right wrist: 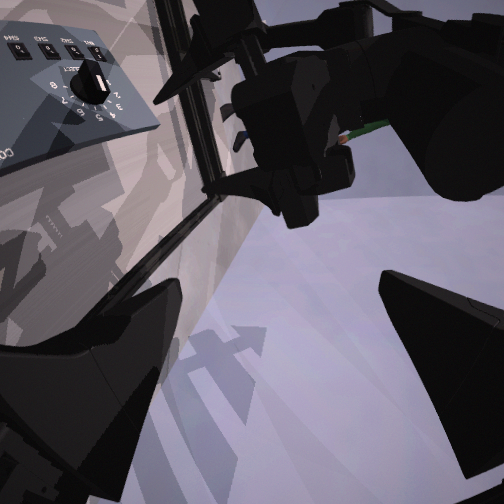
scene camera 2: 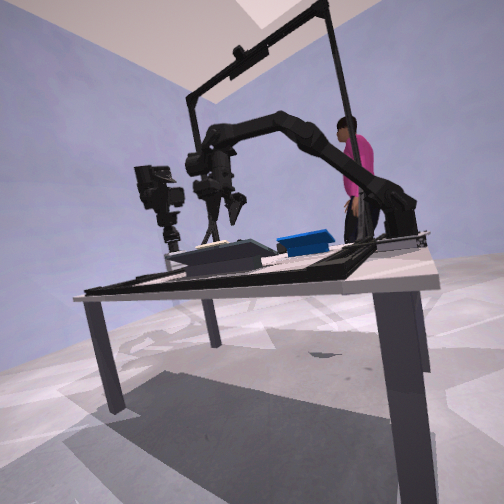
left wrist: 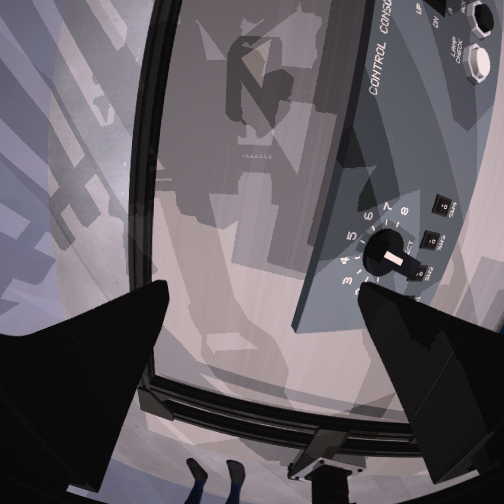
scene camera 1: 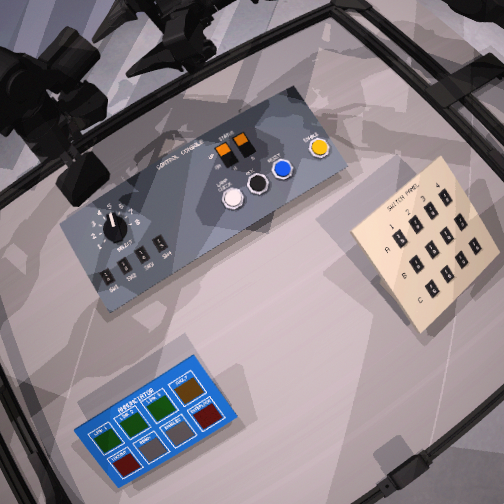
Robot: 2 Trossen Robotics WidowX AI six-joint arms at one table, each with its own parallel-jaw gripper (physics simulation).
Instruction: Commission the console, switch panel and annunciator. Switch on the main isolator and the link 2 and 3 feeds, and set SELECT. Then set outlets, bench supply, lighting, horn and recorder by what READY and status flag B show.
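The grey control console (scene camera 1: 200,205) lies mid-table with the SELECT knob (scene camera 1: 113,221), a row of small rocker switches (scene camera 1: 135,265), two orange toggles (scene camera 1: 231,152) and white, black, blue and yellow buttons. The cream switch panel (scene camera 1: 430,253) is at the right. The blue annunciator (scene camera 1: 156,418) is at the front left. My left gripper (left wrist: 262,380) is open above the table edge beside the knob (left wrist: 392,252). My right gripper (right wrist: 285,380) is open, high off the console's corner, with the knob (right wrist: 92,80) far off.
A black frame rail (scene camera 1: 400,465) rings the table. Both arms hang over the far edge (scene camera 1: 60,90) in scene camera 1. A person in a pink top (scene camera 2: 353,170) stands behind the table. An overhead gantry (scene camera 2: 260,50) spans it.
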